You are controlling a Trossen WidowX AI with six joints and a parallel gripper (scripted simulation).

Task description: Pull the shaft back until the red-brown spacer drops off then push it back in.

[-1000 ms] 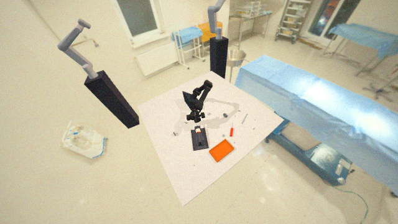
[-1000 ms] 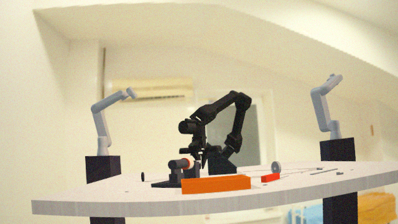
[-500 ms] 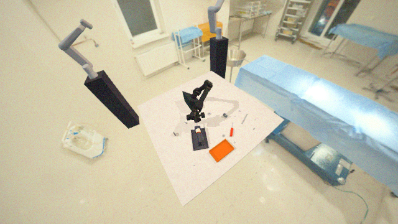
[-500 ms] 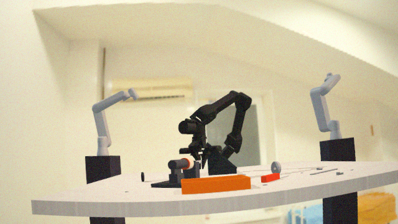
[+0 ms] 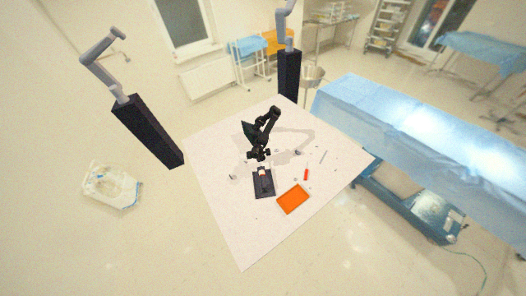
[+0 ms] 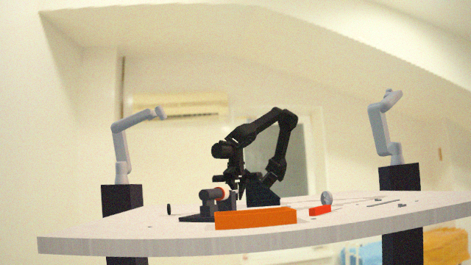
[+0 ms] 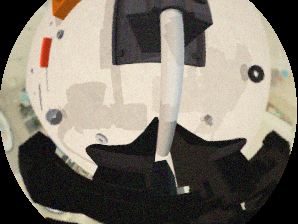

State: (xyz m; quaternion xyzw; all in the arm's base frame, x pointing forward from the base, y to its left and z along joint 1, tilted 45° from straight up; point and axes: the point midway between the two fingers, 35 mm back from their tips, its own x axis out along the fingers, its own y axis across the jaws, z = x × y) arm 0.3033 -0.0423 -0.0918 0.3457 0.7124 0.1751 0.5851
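Now: the grey shaft 80 mm ahead of my gripper tip, 20 mm to the right of it and 30 mm above it. From my gripper tip the other things lie so: round grey disc: 80 mm ahead, 320 mm to the left, 20 mm below; red-brown spacer: 160 mm ahead, 50 mm to the right, 30 mm above; small black ring: 30 mm ahead, 270 mm to the right, 20 mm below.
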